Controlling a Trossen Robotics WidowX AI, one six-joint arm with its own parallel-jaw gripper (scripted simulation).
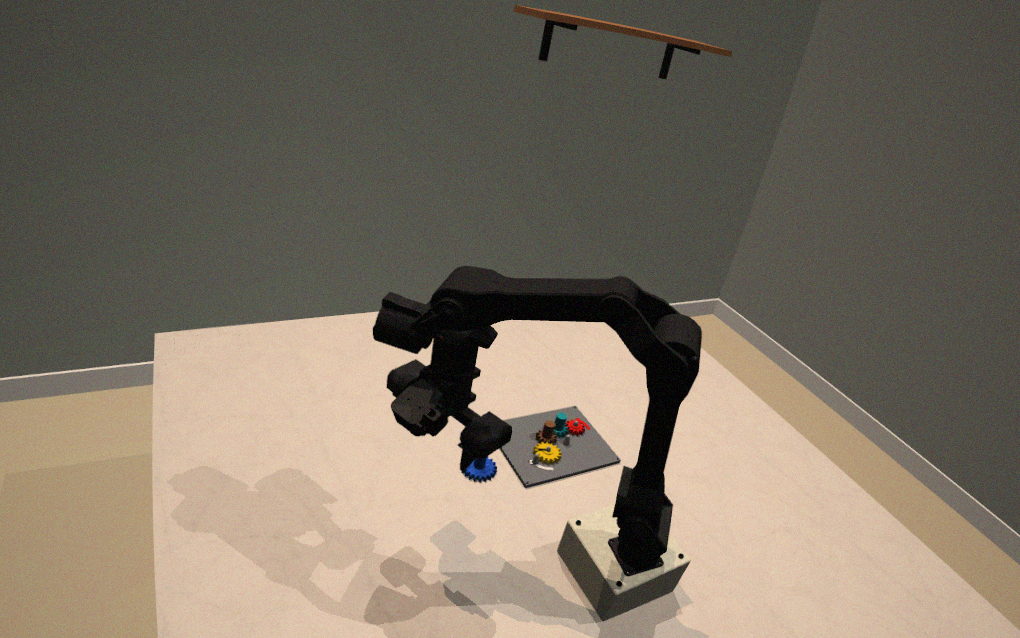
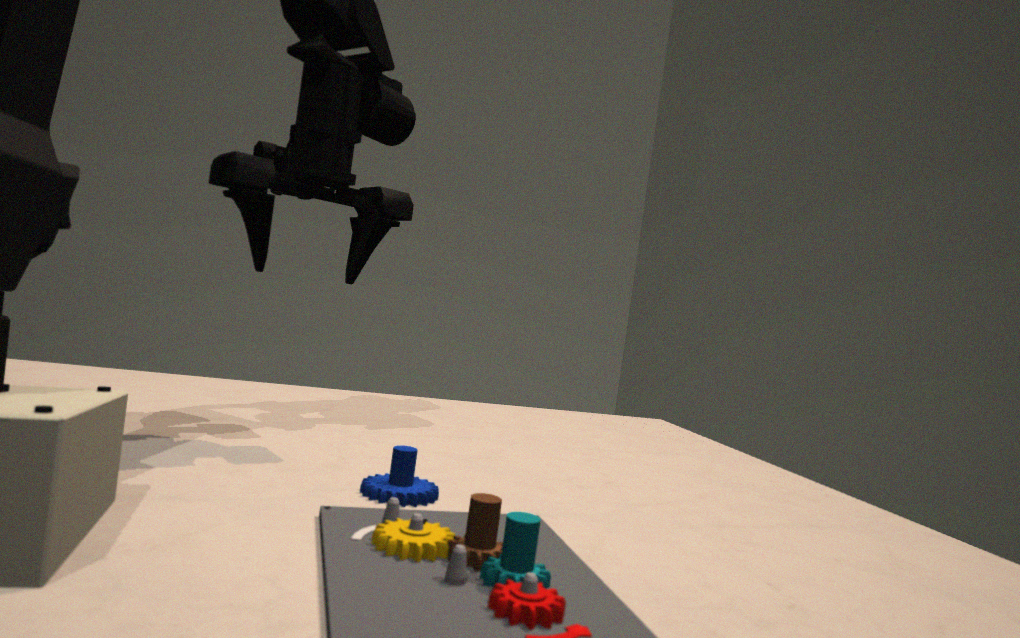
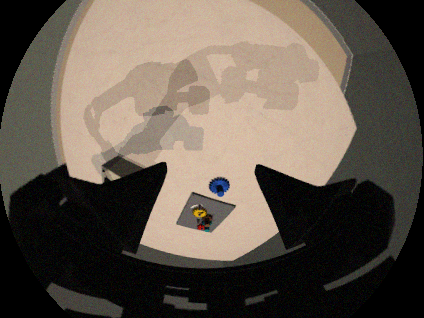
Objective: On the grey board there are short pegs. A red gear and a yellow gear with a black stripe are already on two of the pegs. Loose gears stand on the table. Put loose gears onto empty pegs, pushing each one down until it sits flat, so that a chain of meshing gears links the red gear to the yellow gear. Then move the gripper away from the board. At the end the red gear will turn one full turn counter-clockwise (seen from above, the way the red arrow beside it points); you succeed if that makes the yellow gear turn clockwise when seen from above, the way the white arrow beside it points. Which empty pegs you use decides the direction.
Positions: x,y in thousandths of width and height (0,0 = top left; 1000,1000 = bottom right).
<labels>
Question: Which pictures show my gripper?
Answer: Image 1, image 2 and image 3: all of them.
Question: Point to a yellow gear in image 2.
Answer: At 388,844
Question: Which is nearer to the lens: the teal gear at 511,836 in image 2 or the blue gear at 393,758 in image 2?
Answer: The teal gear.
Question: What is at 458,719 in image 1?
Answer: My gripper.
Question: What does my gripper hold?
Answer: Nothing.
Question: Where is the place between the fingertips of my gripper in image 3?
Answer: At 501,530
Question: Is my gripper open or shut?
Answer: Open.
</labels>
